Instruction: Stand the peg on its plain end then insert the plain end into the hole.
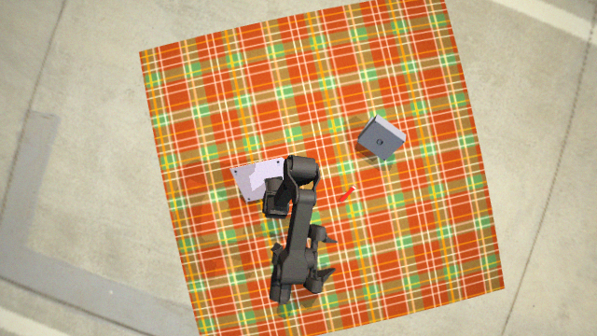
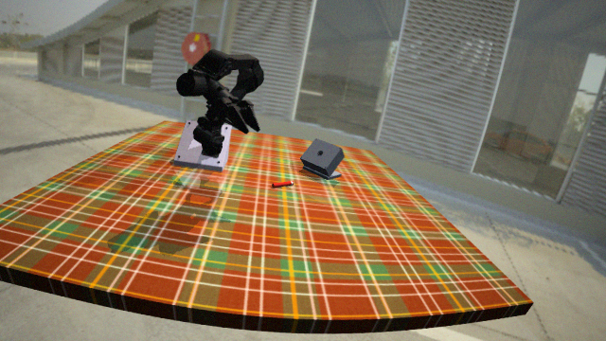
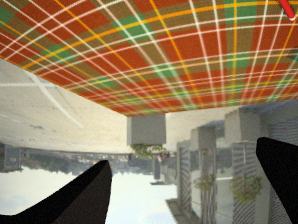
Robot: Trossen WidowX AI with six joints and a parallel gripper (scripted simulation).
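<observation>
Now: gripper tip 190 mm above the red peg, 170 mm to the right of it and 120 mm short of it. From my gripper tip the other things lie so: grey sloped panel 350 mm to the left, 240 mm ahead, 130 mm below.
</observation>
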